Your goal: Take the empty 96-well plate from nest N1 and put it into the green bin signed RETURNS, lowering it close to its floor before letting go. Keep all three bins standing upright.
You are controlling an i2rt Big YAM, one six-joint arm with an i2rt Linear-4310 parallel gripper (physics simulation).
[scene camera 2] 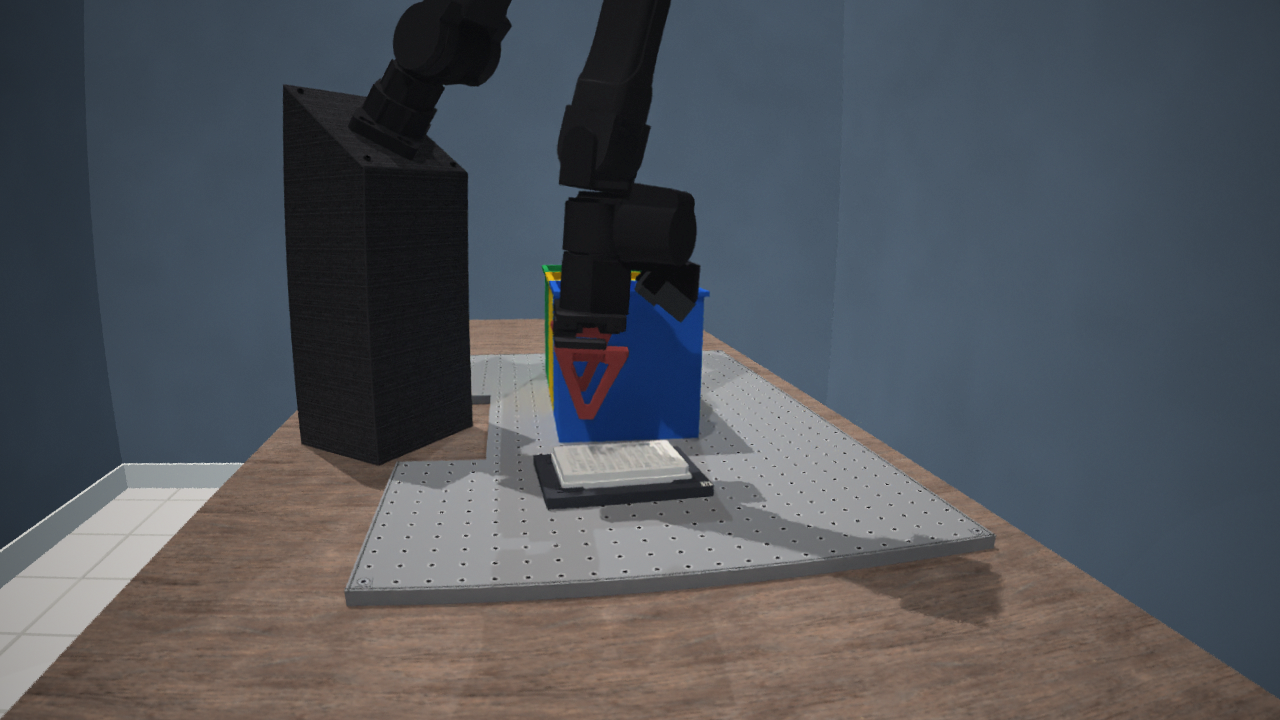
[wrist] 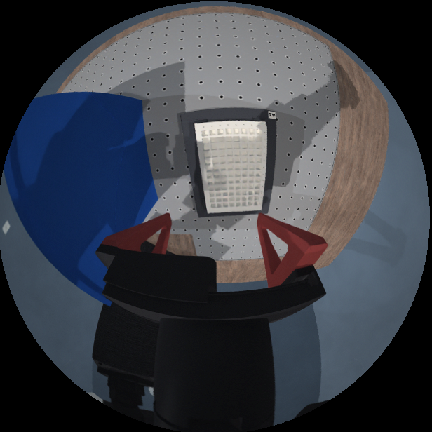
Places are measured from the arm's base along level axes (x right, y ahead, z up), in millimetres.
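Pixels of known places: gripper, fingertip midpoint: (scene camera 2: 582, 404); arm's base at its link origin: (scene camera 2: 389, 130).
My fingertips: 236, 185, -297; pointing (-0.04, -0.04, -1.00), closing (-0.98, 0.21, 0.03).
Note:
For each thing: its middle in the pictures, then the offset to it from my fingertips, as dx, dy, dz. "pt": a spot on its surface instead. Level surfaces: height alone.
- white 96-well plate at the middle of its body: (scene camera 2: 618, 463) +31, +29, -56
- black nest at the middle of its body: (scene camera 2: 618, 473) +31, +29, -68
- green bin at a spot on its surface: (scene camera 2: 547, 344) pt -387, +54, -13
- blue bin at the middle of its body: (scene camera 2: 623, 357) -145, +95, +14
- yellow bin at a spot on its surface: (scene camera 2: 552, 358) pt -250, +29, -5
- perforated grey board at its surface level: dz -75
The white 96-well plate (scene camera 2: 622, 462) (wrist: 234, 167) lies flat in the black nest (scene camera 2: 628, 496) (wrist: 192, 170), which has a small label at one corner. My gripper (scene camera 2: 588, 413) (wrist: 213, 217) is open and empty, with its red fingers spread wide. It points down and hangs above the plate, a little to its arm-base side. The green bin (scene camera 2: 547, 344) stands upright at the back of the row in the scene view, mostly hidden behind the other bins. Its sign does not show.
The blue bin (scene camera 2: 657, 376) (wrist: 80, 155) stands upright right beside the nest, close to one finger. The yellow bin (scene camera 2: 552, 358) stands behind it. The perforated grey board (scene camera 2: 805, 501) (wrist: 220, 55) lies under them. The black arm pedestal (scene camera 2: 375, 295) stands at the left.

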